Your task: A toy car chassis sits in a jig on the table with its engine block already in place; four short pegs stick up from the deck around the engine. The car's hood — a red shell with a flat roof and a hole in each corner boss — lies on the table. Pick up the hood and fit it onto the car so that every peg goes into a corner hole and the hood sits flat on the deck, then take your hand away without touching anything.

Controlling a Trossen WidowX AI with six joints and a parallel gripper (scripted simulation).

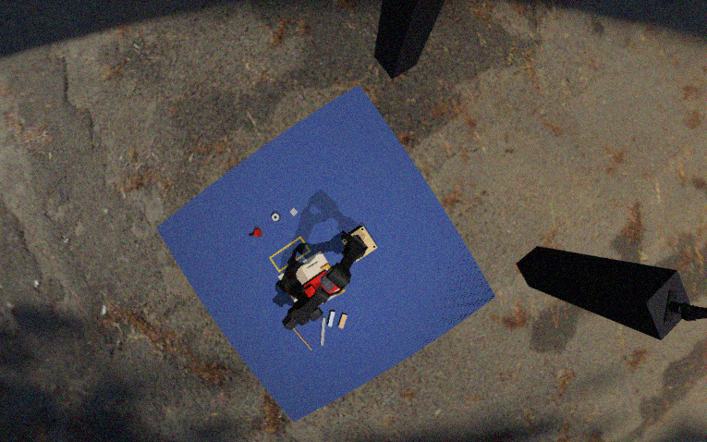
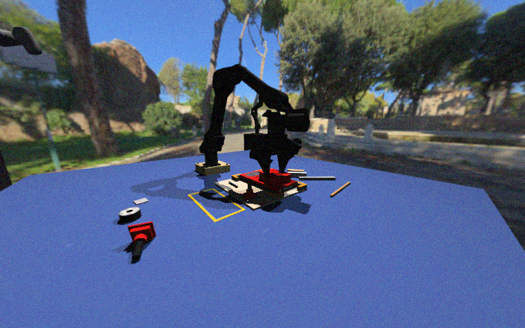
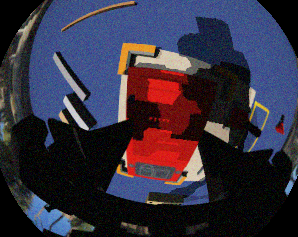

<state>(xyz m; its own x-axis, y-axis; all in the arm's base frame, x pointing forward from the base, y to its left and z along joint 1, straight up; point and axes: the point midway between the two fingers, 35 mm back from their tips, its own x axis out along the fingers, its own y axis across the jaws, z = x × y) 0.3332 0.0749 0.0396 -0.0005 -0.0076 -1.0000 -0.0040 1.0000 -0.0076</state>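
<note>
Now: the red hood right at my gripper tip. Also, from my gripper tip: grey engine block (1 cm to the left, 2 cm below); then grey plate (17 cm behind, 37 cm to the right, 4 cm below); then wooden stick (17 cm ahead, 16 cm to the left, 4 cm below).
</note>
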